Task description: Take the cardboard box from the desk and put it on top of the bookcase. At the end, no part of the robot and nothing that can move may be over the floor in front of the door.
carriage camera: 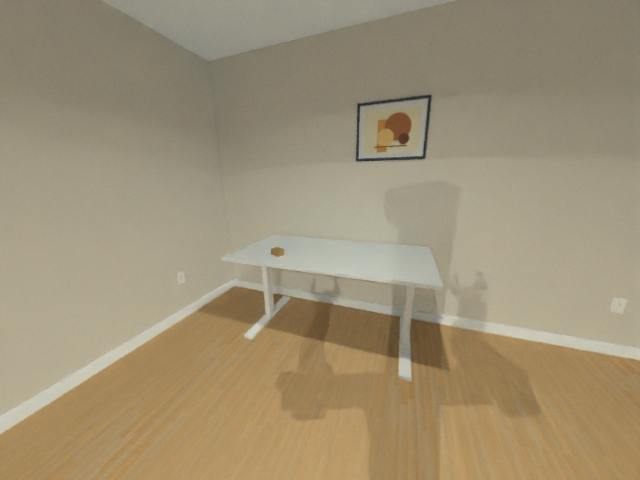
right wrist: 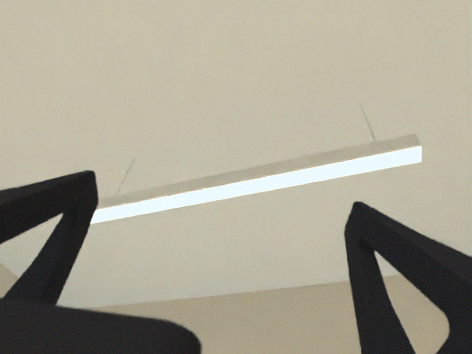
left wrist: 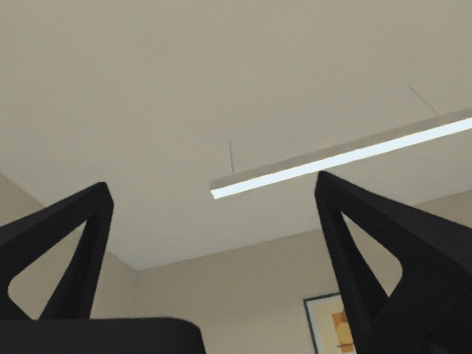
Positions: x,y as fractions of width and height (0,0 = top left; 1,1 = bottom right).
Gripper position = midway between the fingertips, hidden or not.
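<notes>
There's the left gripper (left wrist: 0.45,0.53), and there's the right gripper (right wrist: 0.47,0.57) too. You'd also see a framed picture (carriage camera: 0.62,0.27).
</notes>
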